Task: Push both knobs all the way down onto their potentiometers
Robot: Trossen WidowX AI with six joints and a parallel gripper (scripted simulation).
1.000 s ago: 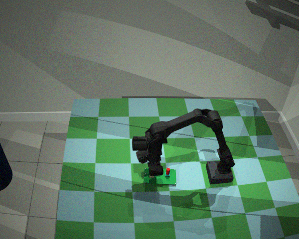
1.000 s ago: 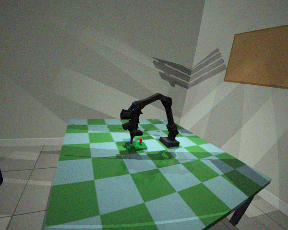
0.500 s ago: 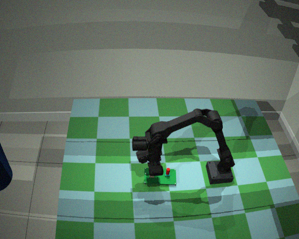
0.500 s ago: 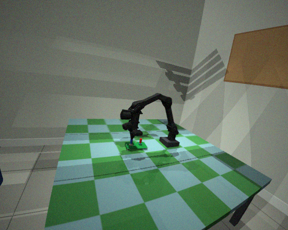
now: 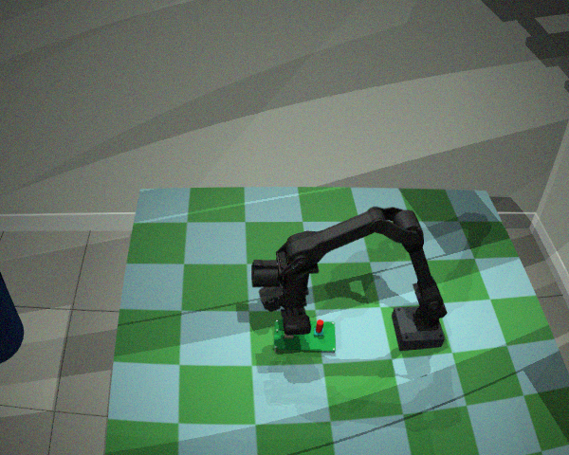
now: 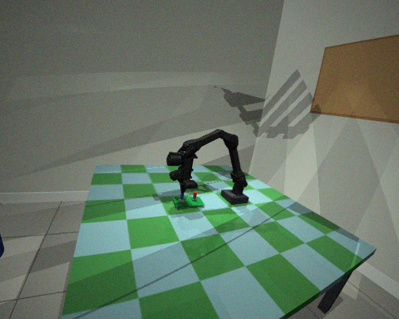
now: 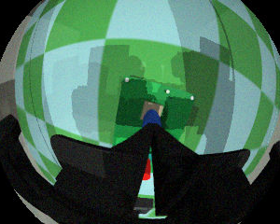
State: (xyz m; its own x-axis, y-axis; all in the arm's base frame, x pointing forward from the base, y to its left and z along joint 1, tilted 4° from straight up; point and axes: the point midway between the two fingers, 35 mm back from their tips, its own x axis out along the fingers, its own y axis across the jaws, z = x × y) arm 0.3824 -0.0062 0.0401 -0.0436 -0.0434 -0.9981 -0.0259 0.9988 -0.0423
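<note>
The blue knob lies 20 mm below my gripper tip. The rest, counted from my gripper tip: red knob: 80 mm behind, 20 mm below.
</note>
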